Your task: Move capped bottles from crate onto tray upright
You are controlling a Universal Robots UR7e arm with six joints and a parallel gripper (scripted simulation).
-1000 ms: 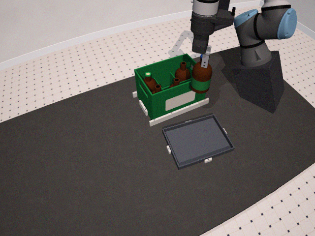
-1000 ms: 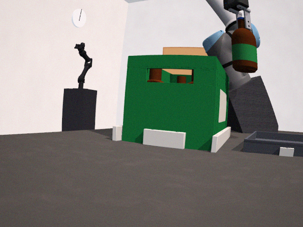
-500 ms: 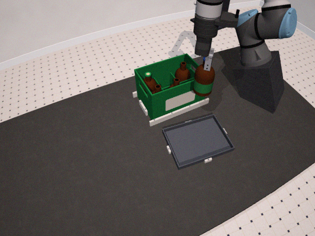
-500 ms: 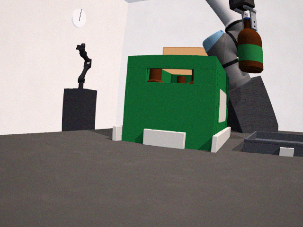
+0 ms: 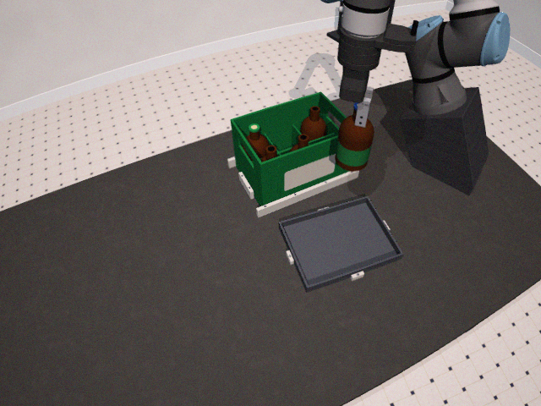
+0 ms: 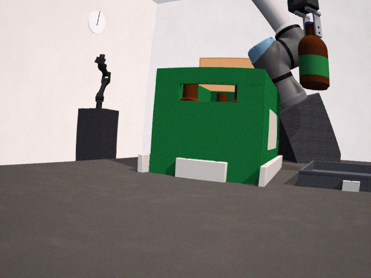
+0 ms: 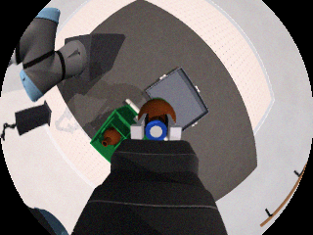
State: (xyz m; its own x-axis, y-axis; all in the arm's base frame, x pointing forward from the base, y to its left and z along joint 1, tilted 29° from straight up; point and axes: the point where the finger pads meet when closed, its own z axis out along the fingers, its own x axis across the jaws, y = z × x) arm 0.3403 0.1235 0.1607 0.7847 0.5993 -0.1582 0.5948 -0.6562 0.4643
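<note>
The blue-capped bottle is 60 mm below my hand. The rest, counted from my hand: crate (240 mm below, 190 mm to the right, 20 mm ahead); then grey tray (310 mm below, 70 mm to the left, 70 mm ahead); then open bottle (240 mm below, 220 mm to the right, 70 mm behind).
</note>
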